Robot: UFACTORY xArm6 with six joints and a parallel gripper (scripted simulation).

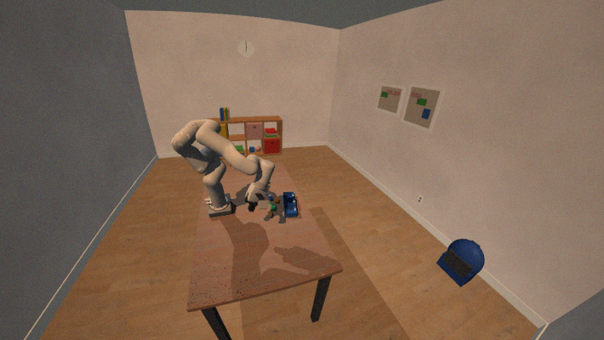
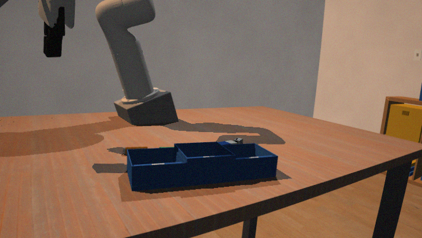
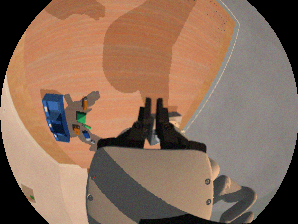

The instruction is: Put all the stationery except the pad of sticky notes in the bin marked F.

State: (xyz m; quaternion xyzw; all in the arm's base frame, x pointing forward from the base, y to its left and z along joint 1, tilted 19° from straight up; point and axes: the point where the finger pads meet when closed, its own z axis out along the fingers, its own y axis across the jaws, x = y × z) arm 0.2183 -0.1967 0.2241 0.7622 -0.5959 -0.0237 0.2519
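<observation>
Right now my hand is 270 mm short of the three joined blue bins, 240 mm to the right of it and 190 mm above it. The rest, counted from my hand: thin green stick: 140 mm ahead, 280 mm to the left, 210 mm below; green block: 150 mm ahead, 230 mm to the left, 210 mm below; orange marker: 130 mm ahead, 150 mm to the left, 210 mm below.
</observation>
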